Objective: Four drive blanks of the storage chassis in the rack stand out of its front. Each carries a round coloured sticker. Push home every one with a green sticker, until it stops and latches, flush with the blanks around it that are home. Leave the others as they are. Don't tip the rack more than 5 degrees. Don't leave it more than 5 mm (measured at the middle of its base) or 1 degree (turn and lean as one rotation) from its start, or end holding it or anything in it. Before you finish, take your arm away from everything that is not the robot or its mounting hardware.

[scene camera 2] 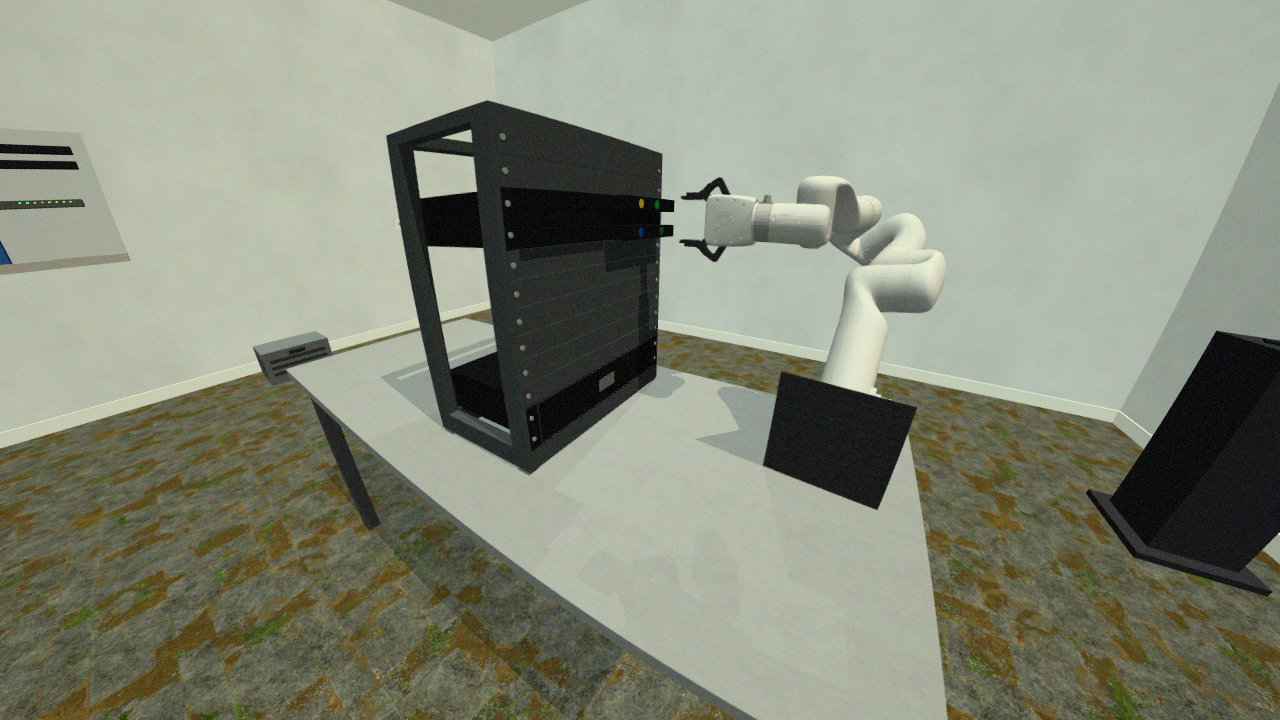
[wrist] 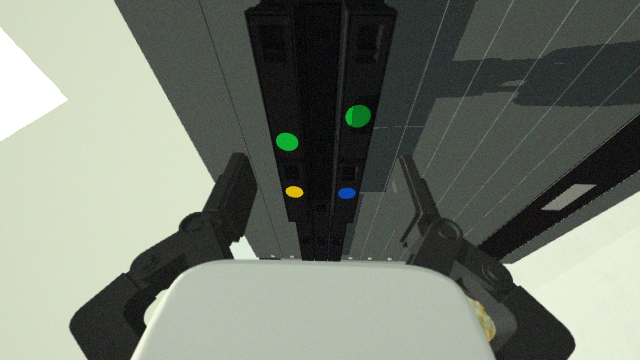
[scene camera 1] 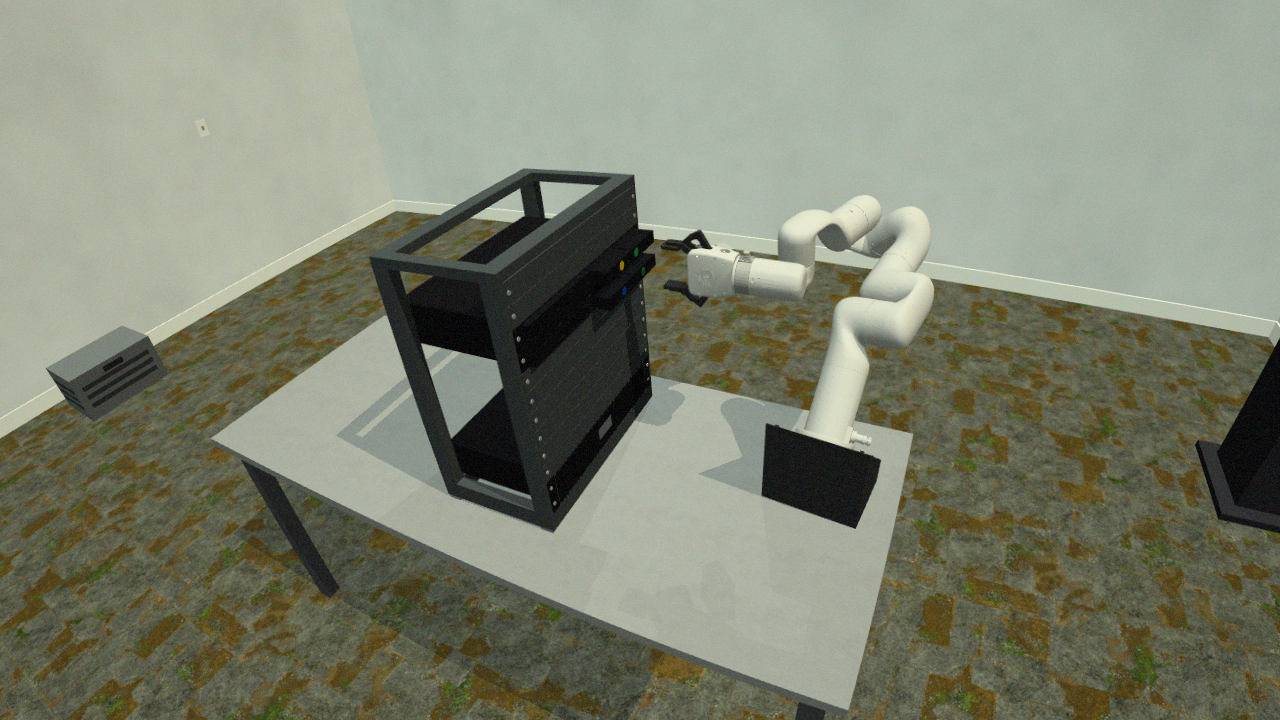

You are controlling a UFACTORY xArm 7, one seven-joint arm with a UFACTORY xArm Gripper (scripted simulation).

Labels:
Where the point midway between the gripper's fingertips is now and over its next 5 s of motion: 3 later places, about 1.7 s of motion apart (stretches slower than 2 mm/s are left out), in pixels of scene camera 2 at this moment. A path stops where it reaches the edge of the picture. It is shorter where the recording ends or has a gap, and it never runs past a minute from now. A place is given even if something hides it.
My gripper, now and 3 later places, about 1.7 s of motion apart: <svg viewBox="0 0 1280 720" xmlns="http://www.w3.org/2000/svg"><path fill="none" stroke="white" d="M682 219L669 231L654 230L651 230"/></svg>

